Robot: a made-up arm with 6 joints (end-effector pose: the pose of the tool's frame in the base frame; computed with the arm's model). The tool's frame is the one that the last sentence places. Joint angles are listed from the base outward.
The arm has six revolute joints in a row. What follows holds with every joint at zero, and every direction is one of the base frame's. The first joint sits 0.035 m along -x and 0.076 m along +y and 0.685 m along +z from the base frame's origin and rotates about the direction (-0.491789, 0.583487, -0.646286). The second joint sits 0.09 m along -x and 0.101 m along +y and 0.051 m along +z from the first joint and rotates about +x. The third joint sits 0.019 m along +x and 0.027 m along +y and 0.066 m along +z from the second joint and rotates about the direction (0.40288, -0.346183, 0.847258). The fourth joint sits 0.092 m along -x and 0.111 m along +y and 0.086 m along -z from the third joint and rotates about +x. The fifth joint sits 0.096 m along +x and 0.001 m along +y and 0.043 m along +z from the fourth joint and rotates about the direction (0.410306, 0.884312, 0.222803). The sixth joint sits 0.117 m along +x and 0.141 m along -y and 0.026 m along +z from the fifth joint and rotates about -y. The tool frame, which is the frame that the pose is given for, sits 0.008 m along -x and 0.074 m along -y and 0.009 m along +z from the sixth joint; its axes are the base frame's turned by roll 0, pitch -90 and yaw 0 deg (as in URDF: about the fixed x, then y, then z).
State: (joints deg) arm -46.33 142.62 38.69 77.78 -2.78 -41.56
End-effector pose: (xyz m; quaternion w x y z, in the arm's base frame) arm -0.1088 0.0367 0.9683 0.5805 -0.7283 -0.3402 0.1298
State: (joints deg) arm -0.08 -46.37 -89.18 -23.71 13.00 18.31
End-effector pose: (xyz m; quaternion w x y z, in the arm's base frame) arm -0.1138 0.2028 0.8995 0.3858 -0.8783 -0.2789 0.0443
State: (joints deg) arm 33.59 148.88 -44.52 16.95 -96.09 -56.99
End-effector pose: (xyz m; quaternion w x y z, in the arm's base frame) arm -0.2439 0.0834 0.7137 0.5981 0.0642 -0.0173 -0.7987
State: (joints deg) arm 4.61 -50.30 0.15 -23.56 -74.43 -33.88
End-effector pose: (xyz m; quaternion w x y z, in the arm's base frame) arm -0.1658 0.4258 0.8174 0.2103 -0.5048 -0.6508 0.5267
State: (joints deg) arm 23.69 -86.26 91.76 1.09 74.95 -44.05
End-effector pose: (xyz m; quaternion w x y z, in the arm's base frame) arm -0.1150 0.1120 0.4903 0.6475 -0.0861 0.6753 0.3423
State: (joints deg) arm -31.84 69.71 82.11 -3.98 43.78 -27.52
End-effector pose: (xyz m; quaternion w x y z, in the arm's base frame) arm -0.1150 0.1391 0.9497 0.0183 0.8200 -0.4574 0.3436
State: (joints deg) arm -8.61 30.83 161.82 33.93 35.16 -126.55
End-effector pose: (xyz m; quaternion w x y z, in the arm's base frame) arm -0.3603 0.2650 0.8903 0.0684 0.1910 0.3091 -0.9291
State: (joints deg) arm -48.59 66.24 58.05 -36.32 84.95 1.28
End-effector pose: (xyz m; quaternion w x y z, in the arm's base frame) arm -0.1476 0.1894 0.8284 0.2654 0.8210 -0.3611 0.3538
